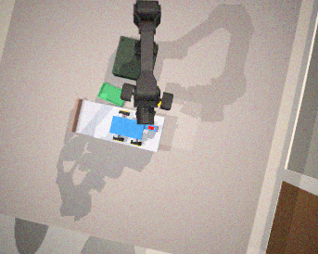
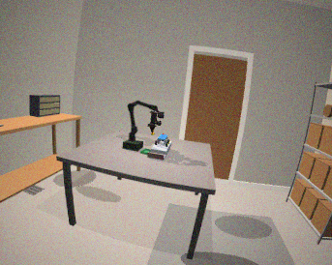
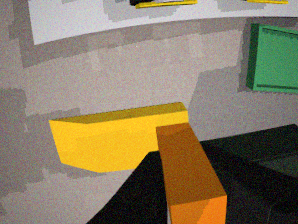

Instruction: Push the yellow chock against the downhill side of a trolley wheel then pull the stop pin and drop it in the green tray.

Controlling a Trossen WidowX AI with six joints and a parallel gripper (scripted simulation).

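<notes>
Right now my gripper tip is 110 mm short of the red-headed stop pin, 20 mm to the right of it and 40 mm above it. From my gripper tip the other things lie so: blue trolley 120 mm ahead, 70 mm to the right, 60 mm below; then yellow chock 10 mm ahead, 20 mm to the left, 10 mm below; then green tray 30 mm behind, 170 mm to the right, 180 mm below.
</notes>
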